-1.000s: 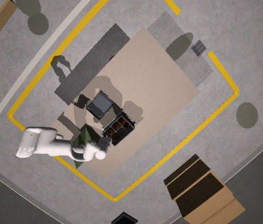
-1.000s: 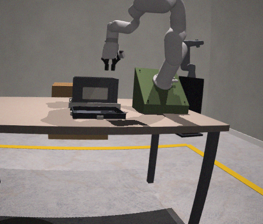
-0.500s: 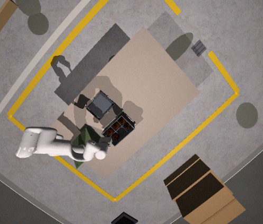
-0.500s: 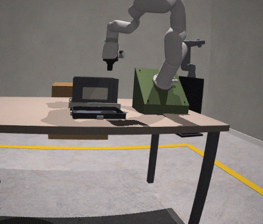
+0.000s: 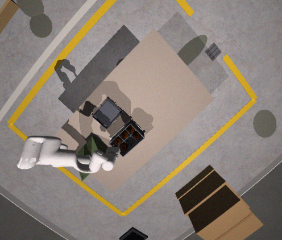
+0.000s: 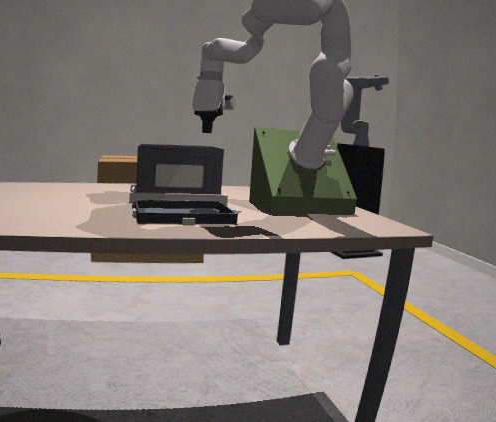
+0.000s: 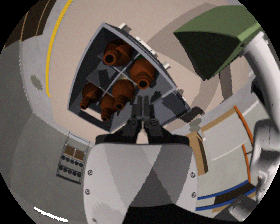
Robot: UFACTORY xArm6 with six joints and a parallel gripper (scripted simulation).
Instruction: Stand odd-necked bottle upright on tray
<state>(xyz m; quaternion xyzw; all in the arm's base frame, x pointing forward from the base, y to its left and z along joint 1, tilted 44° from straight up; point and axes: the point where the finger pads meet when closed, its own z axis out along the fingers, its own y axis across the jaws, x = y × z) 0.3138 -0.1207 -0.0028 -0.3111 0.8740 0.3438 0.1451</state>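
My hand is 8 cm short of the dark crate, 5 cm to the left of it and 16 cm above it. From my hand the other things lie so: glass bottle (1 cm behind, 8 cm to the right, 16 cm below); then flat dark tray (12 cm ahead, 24 cm to the left, 23 cm below).
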